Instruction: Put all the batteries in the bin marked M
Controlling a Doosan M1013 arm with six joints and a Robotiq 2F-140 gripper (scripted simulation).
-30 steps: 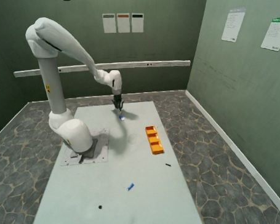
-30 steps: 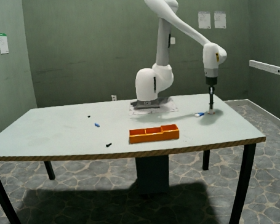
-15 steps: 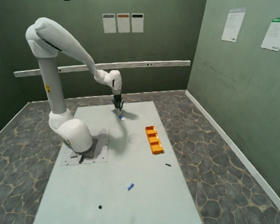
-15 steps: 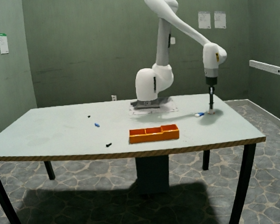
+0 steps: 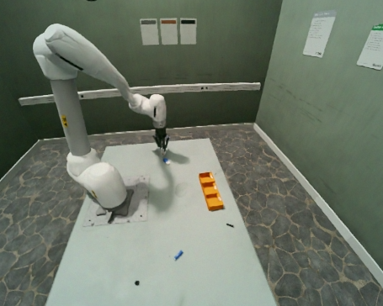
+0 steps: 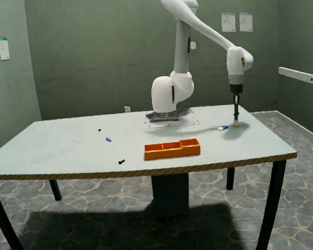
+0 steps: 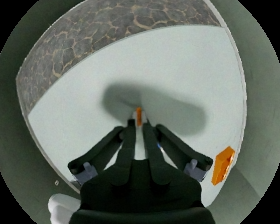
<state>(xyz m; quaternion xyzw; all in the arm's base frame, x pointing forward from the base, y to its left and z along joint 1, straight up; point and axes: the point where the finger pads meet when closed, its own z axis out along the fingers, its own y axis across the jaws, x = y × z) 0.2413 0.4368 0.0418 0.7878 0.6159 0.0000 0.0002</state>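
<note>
The orange bin lies 320 mm ahead of my hand, 370 mm to the right of it and 20 mm below it. Also, from my hand: black dot-like piece 40 mm behind, 840 mm to the right, 40 mm below; then white object 30 mm ahead, 90 mm to the right, 40 mm below.
</note>
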